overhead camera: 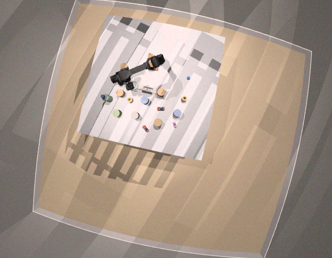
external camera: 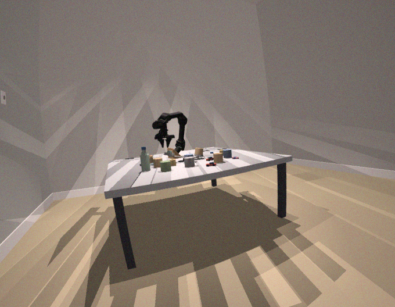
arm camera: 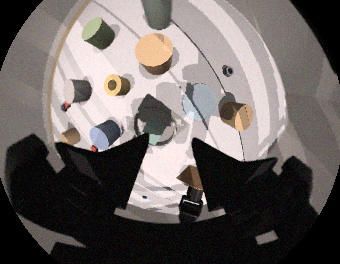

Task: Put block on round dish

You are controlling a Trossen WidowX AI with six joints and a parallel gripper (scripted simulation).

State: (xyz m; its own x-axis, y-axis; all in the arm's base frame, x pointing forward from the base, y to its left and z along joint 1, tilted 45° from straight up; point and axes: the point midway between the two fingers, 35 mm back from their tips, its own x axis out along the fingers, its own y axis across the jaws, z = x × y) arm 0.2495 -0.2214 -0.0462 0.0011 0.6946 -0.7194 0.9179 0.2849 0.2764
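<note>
My gripper tip is 60 mm past the pale blue round dish, 70 mm to the left of it and 130 mm above it. Round my gripper tip: grey cylinder: 300 mm ahead, 80 mm to the left, 90 mm below; green bottle: 160 mm ahead, 220 mm to the right, 20 mm below; small balance: 40 mm ahead, 140 mm to the left, 110 mm below.
</note>
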